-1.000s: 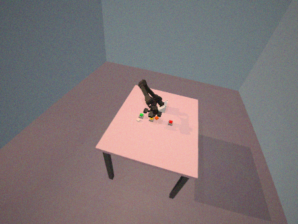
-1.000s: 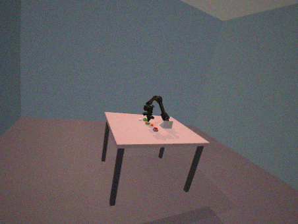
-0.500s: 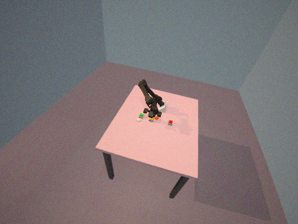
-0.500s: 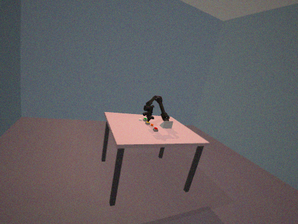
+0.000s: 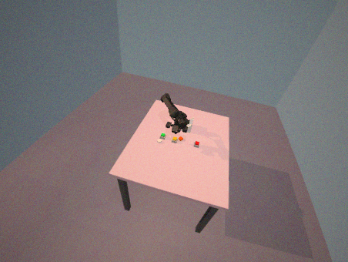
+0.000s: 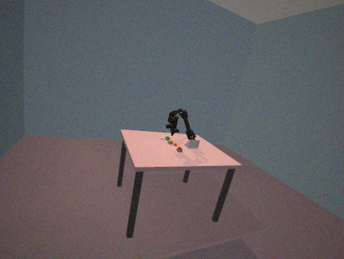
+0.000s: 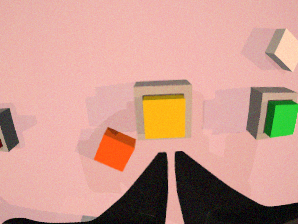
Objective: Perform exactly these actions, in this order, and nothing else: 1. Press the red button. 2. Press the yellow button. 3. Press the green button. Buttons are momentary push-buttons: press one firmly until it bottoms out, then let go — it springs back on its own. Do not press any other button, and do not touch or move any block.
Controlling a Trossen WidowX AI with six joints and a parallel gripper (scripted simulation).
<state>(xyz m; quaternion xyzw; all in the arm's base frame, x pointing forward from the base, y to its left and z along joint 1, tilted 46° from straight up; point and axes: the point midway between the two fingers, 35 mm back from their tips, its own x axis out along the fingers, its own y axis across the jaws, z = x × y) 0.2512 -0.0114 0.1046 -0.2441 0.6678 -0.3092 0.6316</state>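
Now: the green button 120 mm to the right of my gripper tip, 60 mm below it and 20 mm behind it. From my gripper tip the other things lie so: white block (130 mm to the right, 80 mm below, 50 mm ahead); then yellow button (60 mm below); then orange block (80 mm below, 50 mm to the left, 40 mm behind).
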